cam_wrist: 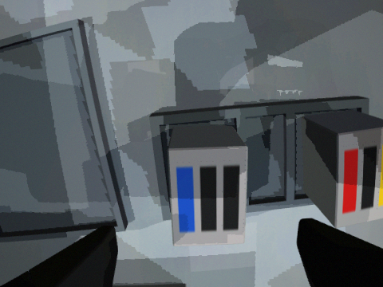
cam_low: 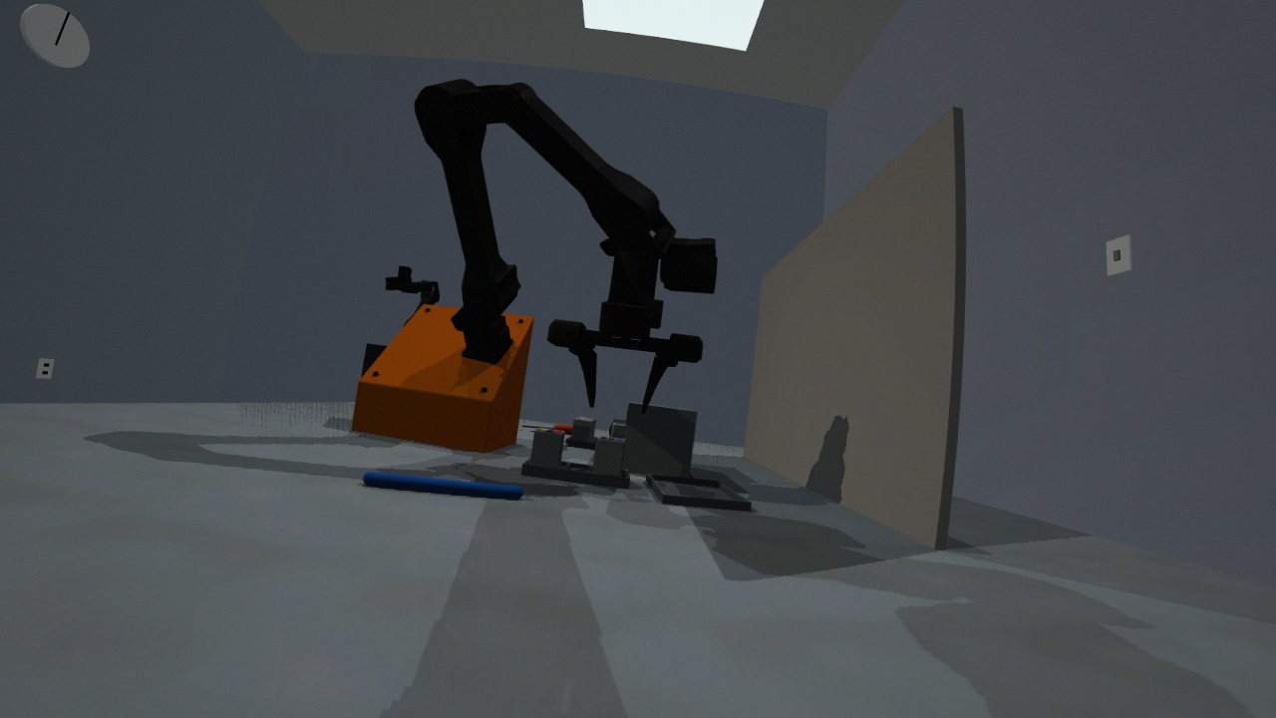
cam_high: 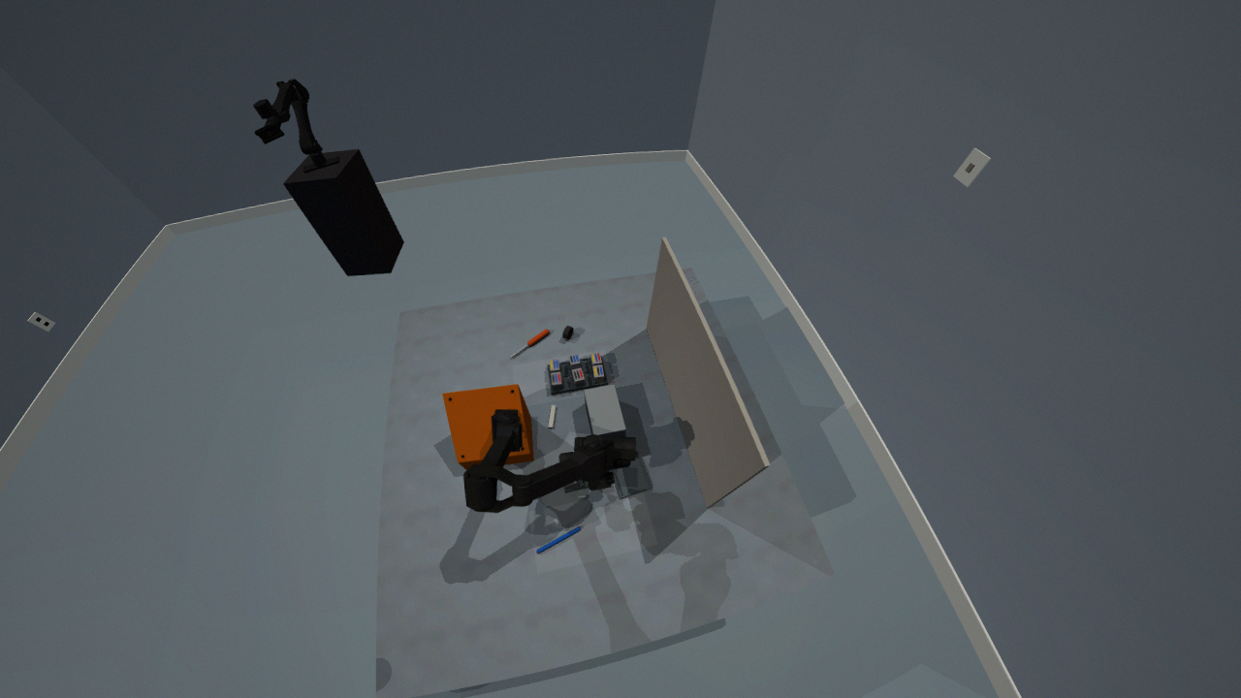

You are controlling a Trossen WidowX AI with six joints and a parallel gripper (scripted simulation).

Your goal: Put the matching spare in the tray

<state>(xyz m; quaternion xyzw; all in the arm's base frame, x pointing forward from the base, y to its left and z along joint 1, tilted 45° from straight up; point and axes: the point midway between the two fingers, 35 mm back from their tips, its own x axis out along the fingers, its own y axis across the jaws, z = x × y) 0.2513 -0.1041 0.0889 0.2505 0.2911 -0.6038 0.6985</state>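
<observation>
Right now the grey spare block is 50 mm below my gripper tip. Round my gripper tip: rack (40 mm behind, 80 mm below); then dark-rimmed tray (100 mm ahead, 80 mm below); then mounted unit (40 mm ahead, 190 mm to the left, 40 mm below).
</observation>
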